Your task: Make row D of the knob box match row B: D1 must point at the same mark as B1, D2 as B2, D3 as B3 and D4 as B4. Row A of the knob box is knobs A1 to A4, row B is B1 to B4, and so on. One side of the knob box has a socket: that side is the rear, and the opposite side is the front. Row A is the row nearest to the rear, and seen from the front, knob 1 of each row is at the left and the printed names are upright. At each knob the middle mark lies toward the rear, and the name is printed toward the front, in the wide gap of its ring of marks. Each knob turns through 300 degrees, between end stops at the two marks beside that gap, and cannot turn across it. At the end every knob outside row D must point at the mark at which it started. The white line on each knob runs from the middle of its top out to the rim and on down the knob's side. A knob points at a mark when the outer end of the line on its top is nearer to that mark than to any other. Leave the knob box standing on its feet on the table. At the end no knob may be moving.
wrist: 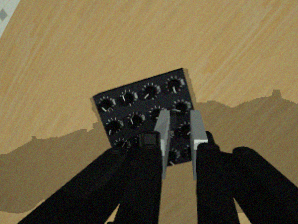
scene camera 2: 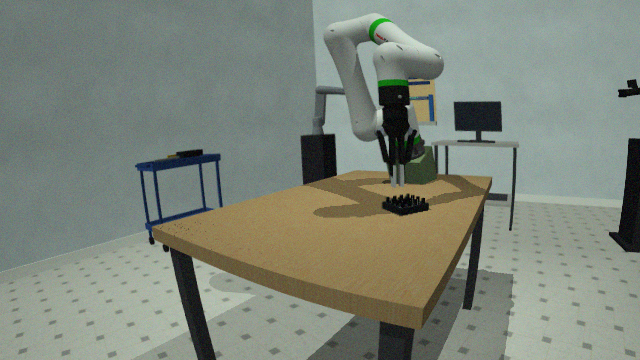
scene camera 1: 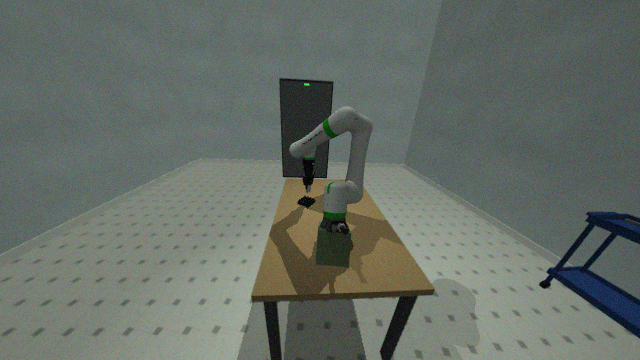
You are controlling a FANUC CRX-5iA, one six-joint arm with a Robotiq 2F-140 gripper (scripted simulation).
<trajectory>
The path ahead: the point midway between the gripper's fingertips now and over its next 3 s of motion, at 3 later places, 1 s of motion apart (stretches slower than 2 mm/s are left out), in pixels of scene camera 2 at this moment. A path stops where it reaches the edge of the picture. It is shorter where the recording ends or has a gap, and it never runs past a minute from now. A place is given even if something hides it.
My gripper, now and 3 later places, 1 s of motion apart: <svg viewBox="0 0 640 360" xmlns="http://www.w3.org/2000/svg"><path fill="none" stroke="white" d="M397 186L397 197L397 201L397 192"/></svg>
</trajectory>
